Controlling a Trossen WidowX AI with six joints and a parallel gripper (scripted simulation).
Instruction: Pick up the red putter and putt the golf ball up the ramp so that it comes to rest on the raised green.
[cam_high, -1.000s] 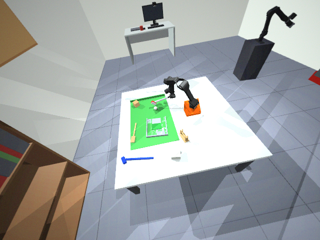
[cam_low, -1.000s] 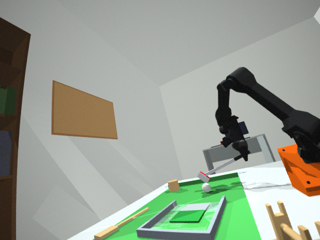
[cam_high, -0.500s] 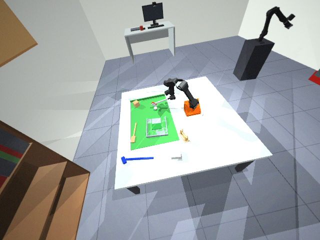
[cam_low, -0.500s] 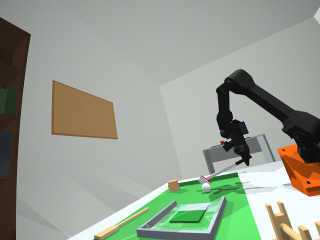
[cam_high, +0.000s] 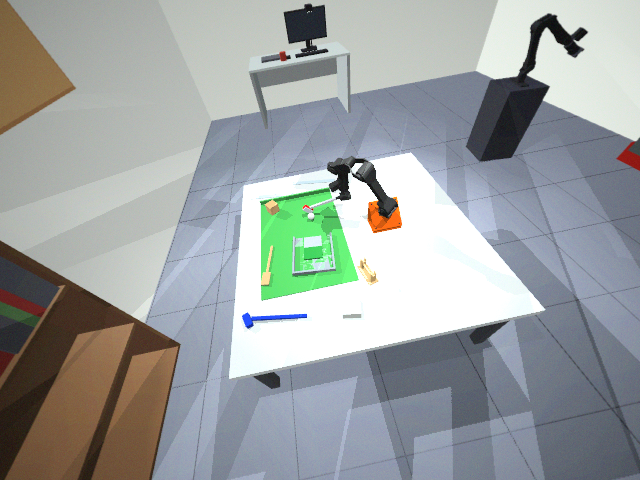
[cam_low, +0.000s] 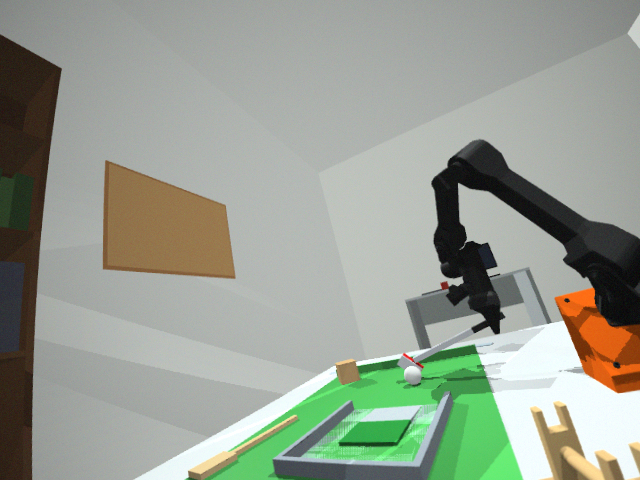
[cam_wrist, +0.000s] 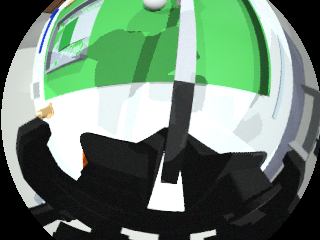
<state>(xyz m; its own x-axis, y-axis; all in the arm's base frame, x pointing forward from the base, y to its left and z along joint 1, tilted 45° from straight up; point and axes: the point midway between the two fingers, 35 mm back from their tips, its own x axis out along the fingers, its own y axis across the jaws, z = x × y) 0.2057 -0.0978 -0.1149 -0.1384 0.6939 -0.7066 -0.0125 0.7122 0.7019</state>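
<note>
Right now my gripper tip is 12 cm short of the red putter, 1 cm to the right of it and 1 cm above it. Round my gripper tip: white golf ball (21 cm ahead, 6 cm to the left, 5 cm below); then wooden rack (6 cm behind, 49 cm to the left, 4 cm below); then tan cube (46 cm ahead, 6 cm to the right, 4 cm below).
</note>
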